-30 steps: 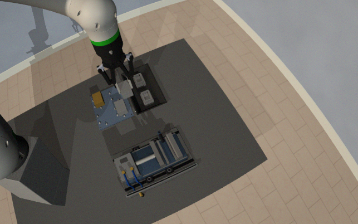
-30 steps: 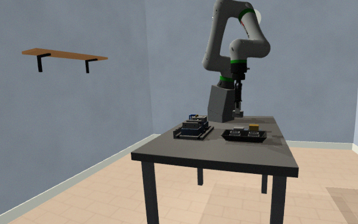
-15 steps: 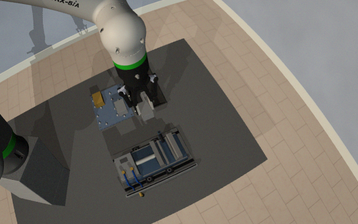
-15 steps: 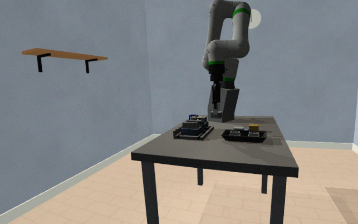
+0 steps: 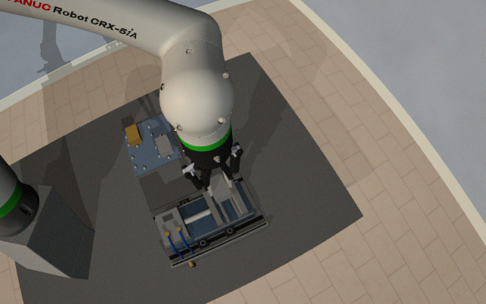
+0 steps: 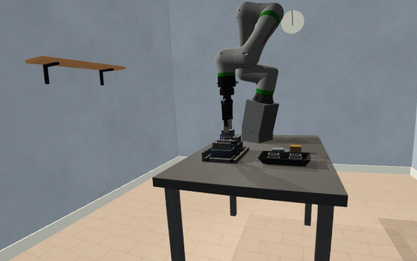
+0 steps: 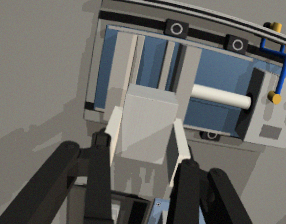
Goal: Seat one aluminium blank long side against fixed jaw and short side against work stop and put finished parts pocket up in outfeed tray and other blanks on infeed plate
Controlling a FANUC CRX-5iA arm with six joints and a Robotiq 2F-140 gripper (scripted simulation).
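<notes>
The white rod is 90 mm behind my hand, 10 mm to the right of it and 100 mm below it. Round my hand: brass blank 130 mm behind, 370 mm to the left, 160 mm below; then vise 70 mm behind, 20 mm to the right, 140 mm below.
</notes>
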